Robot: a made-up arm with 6 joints.
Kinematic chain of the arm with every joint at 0, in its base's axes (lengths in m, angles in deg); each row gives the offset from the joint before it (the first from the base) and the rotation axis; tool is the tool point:
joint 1: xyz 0 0 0.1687 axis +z
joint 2: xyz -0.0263 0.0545 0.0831 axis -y
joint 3: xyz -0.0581 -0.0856 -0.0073 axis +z
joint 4: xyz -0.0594 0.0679 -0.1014 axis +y
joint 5: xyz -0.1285 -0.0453 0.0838 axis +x
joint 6: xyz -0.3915 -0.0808 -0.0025 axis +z
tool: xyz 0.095 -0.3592 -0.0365
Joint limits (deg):
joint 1: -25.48..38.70
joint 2: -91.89..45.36
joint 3: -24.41..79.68
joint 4: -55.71..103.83
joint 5: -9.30..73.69
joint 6: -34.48..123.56
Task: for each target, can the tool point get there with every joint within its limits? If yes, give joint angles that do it. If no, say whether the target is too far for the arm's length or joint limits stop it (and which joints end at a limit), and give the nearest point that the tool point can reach.
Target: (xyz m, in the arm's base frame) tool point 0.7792 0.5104 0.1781
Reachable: no: joint limits stop it (at a limit: joint 1, joint 3, joint 5, joint 6) | nearest point 0.5359 0.3153 0.2022 | short by 0.313 m
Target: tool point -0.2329 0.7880 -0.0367
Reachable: no: joint limits stop it (at a limit: joint 1, joint 3, joint 4, joint 6) | nearest point -0.2128 0.4254 0.0594 | short by 0.376 m
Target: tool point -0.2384 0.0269 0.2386
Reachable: yes | joints -17.90 8.90 3.44 38.78 4.26 82.56
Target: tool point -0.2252 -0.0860 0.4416
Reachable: yes | joints 29.60 -8.17 28.29 39.70 48.65 111.59
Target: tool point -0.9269 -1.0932 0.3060
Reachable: no: too far | nearest point -0.6151 -0.7254 0.2874 | short by 0.483 m
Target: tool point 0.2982 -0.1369 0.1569
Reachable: yes | joints 32.75 -69.33 45.12 90.49 1.19 28.42
